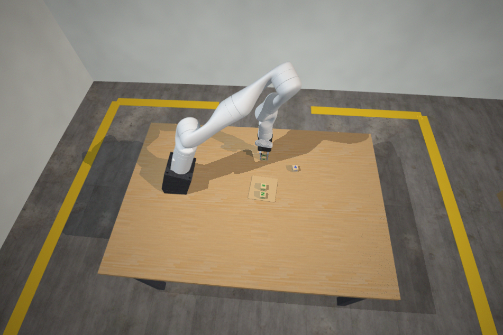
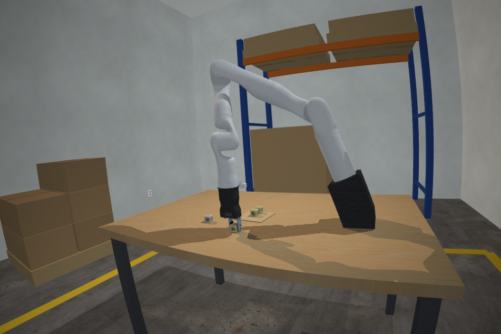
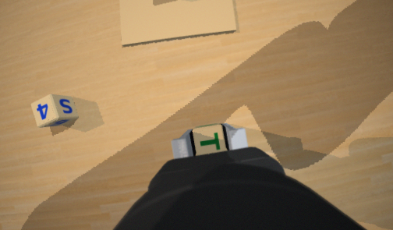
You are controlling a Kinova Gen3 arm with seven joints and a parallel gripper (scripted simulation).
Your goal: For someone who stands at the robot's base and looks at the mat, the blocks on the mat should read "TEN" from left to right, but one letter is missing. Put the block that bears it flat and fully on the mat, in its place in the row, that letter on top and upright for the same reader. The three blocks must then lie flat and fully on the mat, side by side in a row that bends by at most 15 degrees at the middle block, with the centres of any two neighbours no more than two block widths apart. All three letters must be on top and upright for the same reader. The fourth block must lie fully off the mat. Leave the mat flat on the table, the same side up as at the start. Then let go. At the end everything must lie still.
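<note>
Now: the E block 190 mm to the right of my hand and 20 mm behind it. Also, from my hand: T block: 10 mm below; then mat: 190 mm to the right, 20 mm below, 20 mm behind.
</note>
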